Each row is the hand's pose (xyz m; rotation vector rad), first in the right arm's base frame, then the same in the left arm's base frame.
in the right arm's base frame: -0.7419 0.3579 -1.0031 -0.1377 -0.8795 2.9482
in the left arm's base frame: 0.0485 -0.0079 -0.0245 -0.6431 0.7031 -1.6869
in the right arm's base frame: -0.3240 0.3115 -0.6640 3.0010 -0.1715 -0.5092
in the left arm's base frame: 0.2296 0.4215 0.2487 2.2311 1.8446 -0.6489
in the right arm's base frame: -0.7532 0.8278 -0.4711 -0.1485 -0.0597 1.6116
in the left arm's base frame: -0.2605 0.0778 0.6089 0.3090 -0.0765 3.0308
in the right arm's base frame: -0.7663 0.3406 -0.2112 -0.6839 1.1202 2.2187
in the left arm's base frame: 0.2739 0.0174 0.7349 0.8804 -0.3171 -2.1913
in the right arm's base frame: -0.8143 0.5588 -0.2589 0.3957 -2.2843 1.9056
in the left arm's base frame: 0.0470 -0.0043 0.7498 -1.8190 1.3675 -1.2104
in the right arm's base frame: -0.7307 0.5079 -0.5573 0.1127 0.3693 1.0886
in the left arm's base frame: 0.0252 0.0521 0.4416 0.1149 0.6347 2.5355
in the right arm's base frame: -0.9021 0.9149 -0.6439 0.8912 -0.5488 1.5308
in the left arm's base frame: -0.4064 -0.0693 0.4797 1.7421 0.3341 2.5521
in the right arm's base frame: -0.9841 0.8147 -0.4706 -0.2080 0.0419 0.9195
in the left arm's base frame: -0.2733 -0.1523 0.6286 0.0622 0.0773 2.3712
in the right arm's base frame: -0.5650 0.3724 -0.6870 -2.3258 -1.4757 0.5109
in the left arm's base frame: 0.1386 0.1896 0.2659 -0.6820 -2.6600 0.9078
